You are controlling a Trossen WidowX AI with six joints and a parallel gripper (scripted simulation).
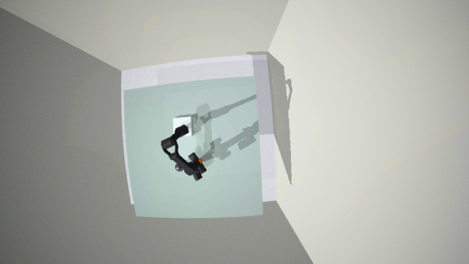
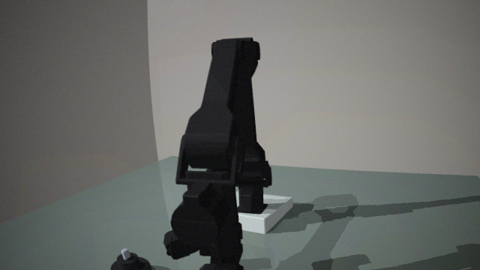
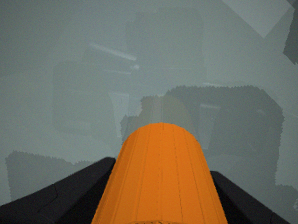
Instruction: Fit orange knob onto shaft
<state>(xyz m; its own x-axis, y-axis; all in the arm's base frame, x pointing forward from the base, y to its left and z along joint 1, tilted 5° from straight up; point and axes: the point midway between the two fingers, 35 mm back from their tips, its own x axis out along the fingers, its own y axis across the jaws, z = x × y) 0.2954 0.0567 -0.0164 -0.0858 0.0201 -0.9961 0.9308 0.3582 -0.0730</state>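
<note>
The orange knob is 30 mm above my gripper tip. Round my gripper tip: dark round pedestal 10 mm ahead, 200 mm to the right, 20 mm above.
</note>
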